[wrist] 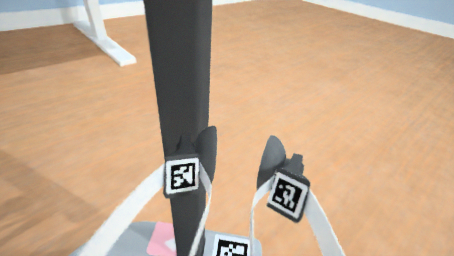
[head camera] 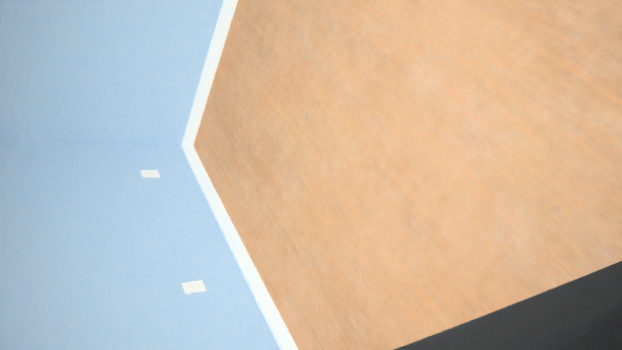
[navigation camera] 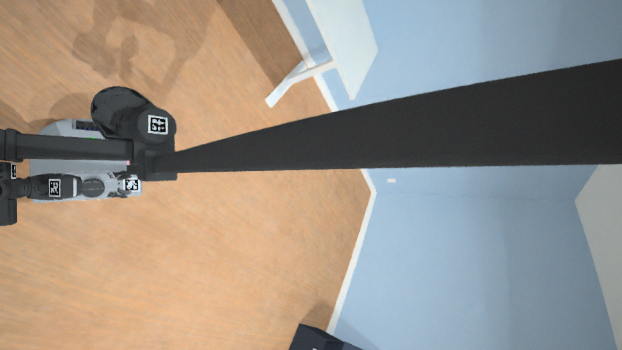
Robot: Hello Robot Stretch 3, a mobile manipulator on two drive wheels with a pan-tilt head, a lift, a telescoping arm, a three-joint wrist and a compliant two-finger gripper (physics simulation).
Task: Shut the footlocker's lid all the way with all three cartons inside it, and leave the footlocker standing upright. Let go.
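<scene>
My gripper [navigation camera: 130, 184] is visible, and the wrist view shows it as well [wrist: 240, 149].
</scene>
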